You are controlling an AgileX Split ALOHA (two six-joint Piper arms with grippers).
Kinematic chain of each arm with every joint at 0, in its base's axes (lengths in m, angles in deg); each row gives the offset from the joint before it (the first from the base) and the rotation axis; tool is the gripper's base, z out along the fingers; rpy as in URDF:
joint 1: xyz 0 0 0.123 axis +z
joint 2: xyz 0 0 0 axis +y
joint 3: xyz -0.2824 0 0.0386 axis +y
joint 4: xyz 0.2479 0 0.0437 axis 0.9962 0 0.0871
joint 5: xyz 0 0 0 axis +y
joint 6: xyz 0.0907 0 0.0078 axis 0.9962 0 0.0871
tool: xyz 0 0 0 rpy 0 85 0
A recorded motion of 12 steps. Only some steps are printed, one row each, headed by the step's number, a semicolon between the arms.
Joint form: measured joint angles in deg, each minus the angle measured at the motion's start. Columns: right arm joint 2, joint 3, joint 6, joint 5, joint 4, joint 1; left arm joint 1, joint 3, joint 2, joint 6, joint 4, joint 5.
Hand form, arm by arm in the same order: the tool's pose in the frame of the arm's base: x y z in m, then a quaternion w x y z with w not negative. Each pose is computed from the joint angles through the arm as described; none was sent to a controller.
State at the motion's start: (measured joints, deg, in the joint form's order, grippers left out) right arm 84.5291 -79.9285 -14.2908 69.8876 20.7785 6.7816; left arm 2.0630 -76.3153 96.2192 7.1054 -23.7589 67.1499
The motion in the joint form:
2: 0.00 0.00 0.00 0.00 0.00 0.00; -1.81 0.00 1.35 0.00 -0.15 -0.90
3: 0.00 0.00 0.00 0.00 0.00 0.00; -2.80 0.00 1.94 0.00 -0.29 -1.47
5: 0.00 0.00 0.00 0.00 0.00 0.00; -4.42 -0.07 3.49 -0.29 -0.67 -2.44
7: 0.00 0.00 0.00 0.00 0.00 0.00; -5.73 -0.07 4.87 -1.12 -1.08 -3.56
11: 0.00 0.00 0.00 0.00 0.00 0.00; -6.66 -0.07 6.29 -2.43 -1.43 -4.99
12: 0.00 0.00 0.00 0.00 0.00 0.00; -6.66 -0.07 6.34 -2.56 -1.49 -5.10
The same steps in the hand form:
2: 0.2882 0.0648 0.3517 0.18638 -0.14663 0.95722 0.16583; 0.3362 -0.0323 0.2653 0.07631 -0.01239 0.97871 -0.19013
3: 0.2882 0.0648 0.3517 0.18638 -0.14663 0.95722 0.16583; 0.3380 -0.0382 0.2620 0.07450 -0.00634 0.97870 -0.19119
5: 0.2882 0.0648 0.3517 0.18638 -0.14663 0.95722 0.16583; 0.3422 -0.0482 0.2534 0.06697 -0.00035 0.97872 -0.19397
7: 0.2882 0.0648 0.3517 0.18638 -0.14663 0.95722 0.16583; 0.3458 -0.0565 0.2455 0.06111 -0.00192 0.97856 -0.19669
11: 0.2882 0.0648 0.3517 0.18638 -0.14663 0.95722 0.16583; 0.3501 -0.0625 0.2371 0.05730 -0.01133 0.97838 -0.19840
12: 0.2882 0.0648 0.3517 0.18638 -0.14663 0.95722 0.16583; 0.3503 -0.0626 0.2369 0.05758 -0.01294 0.97826 -0.19881

